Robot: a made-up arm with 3 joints. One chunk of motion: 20 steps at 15 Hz.
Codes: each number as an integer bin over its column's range. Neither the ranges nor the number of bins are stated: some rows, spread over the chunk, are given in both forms.
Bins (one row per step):
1: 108 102 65
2: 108 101 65
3: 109 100 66
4: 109 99 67
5: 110 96 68
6: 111 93 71
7: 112 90 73
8: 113 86 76
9: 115 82 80
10: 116 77 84
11: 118 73 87
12: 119 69 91
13: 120 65 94
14: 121 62 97
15: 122 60 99
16: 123 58 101
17: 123 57 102
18: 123 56 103
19: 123 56 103
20: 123 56 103
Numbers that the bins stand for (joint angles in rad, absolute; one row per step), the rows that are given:
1: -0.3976 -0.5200 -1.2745
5: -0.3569 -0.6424 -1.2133
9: -0.2549 -0.9278 -0.9686
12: -0.1733 -1.1929 -0.7443
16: -0.0918 -1.4173 -0.5404
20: -0.0918 -1.4580 -0.4996
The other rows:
2: -0.3976 -0.5404 -1.2745
3: -0.3773 -0.5608 -1.2541
4: -0.3773 -0.5812 -1.2337
6: -0.3365 -0.7035 -1.1522
7: -0.3161 -0.7647 -1.1114
8: -0.2957 -0.8463 -1.0502
10: -0.2345 -1.0298 -0.8871
11: -0.1937 -1.1114 -0.8259
13: -0.1529 -1.2745 -0.6831
14: -0.1325 -1.3357 -0.6220
15: -0.1122 -1.3765 -0.5812
17: -0.0918 -1.4376 -0.5200
18: -0.0918 -1.4580 -0.4996
19: -0.0918 -1.4580 -0.4996

